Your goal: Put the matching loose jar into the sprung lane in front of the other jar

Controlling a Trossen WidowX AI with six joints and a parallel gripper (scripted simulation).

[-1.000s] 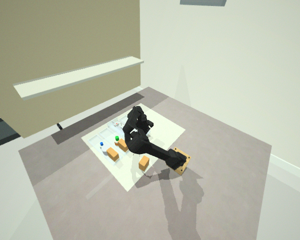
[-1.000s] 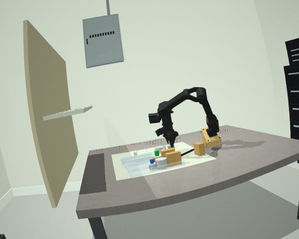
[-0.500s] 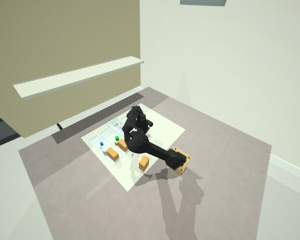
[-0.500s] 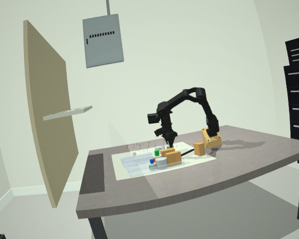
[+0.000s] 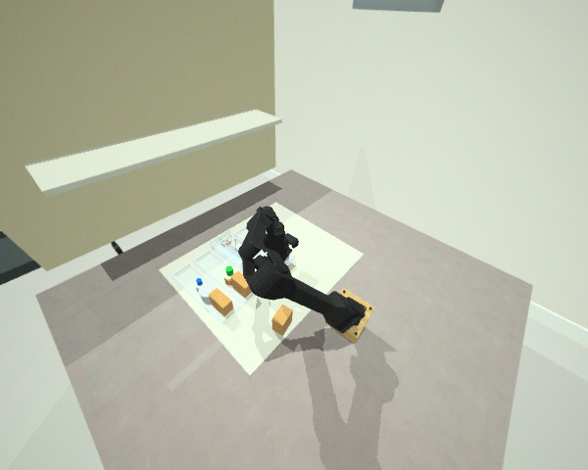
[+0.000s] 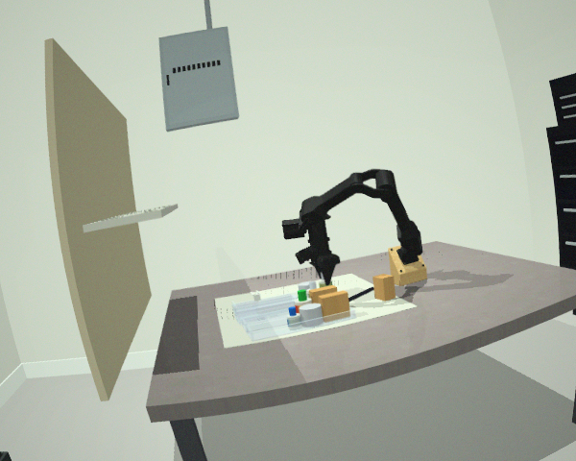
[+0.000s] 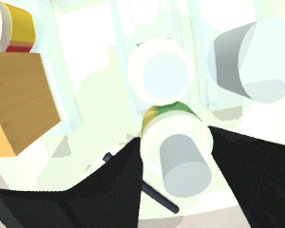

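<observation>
Now: the clear lane tray 18 cm ahead of my gripper tip, 4 cm below it and 2 cm to the left of it.
</observation>
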